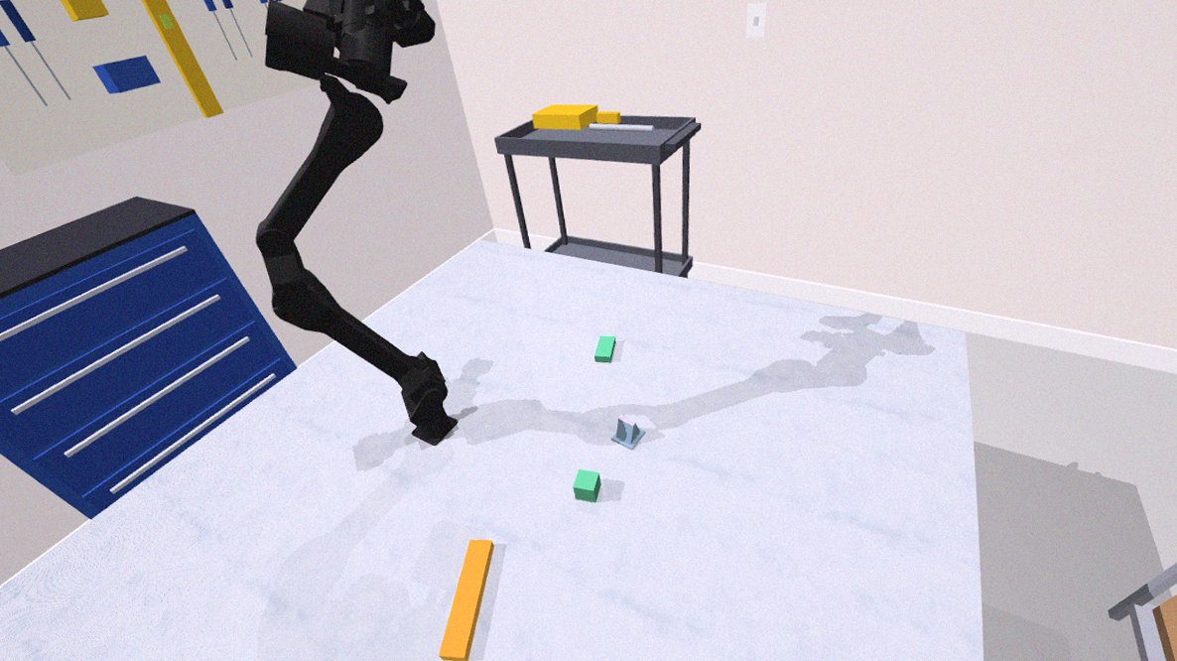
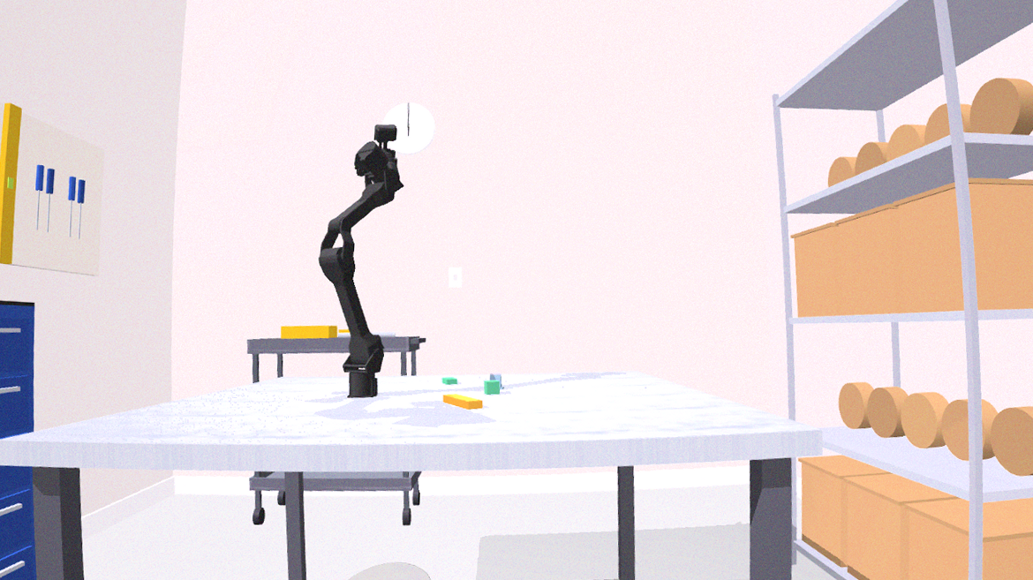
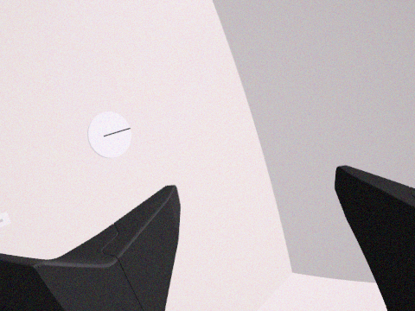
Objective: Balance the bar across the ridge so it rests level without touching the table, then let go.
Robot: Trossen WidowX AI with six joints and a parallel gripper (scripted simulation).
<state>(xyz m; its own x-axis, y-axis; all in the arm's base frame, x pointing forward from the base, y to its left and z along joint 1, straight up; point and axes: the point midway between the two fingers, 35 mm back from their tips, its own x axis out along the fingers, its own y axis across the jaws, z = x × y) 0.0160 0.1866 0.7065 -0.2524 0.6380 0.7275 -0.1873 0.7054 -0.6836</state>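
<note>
The orange bar lies 720 mm below my gripper tip, 410 mm to the right of it and 260 mm ahead of it. Round my gripper tip: green cube: 720 mm below, 320 mm ahead, 200 mm to the right.
</note>
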